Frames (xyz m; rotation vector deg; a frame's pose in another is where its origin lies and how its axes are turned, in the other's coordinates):
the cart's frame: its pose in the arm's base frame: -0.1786 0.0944 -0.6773 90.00 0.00 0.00
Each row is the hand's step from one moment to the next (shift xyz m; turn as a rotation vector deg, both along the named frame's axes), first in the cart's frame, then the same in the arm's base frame.
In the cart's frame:
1: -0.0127 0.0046 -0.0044 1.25 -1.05 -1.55
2: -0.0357 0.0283 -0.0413 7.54 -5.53 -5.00
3: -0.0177 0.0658 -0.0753 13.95 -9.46 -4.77
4: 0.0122 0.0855 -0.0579 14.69 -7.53 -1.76
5: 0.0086 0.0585 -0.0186 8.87 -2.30 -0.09
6: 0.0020 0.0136 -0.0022 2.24 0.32 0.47
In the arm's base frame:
1: -0.0127 0.0044 0.0046 1.25 1.55 -1.05
2: -0.0357 0.0413 0.0283 7.54 5.00 -5.53
3: -0.0177 0.0753 0.0658 13.95 4.77 -9.46
4: 0.0122 0.0579 0.0855 14.69 1.76 -7.53
5: 0.0086 0.0186 0.0585 8.87 0.09 -2.30
6: 0.0020 0.0022 0.0136 2.24 -0.47 0.32

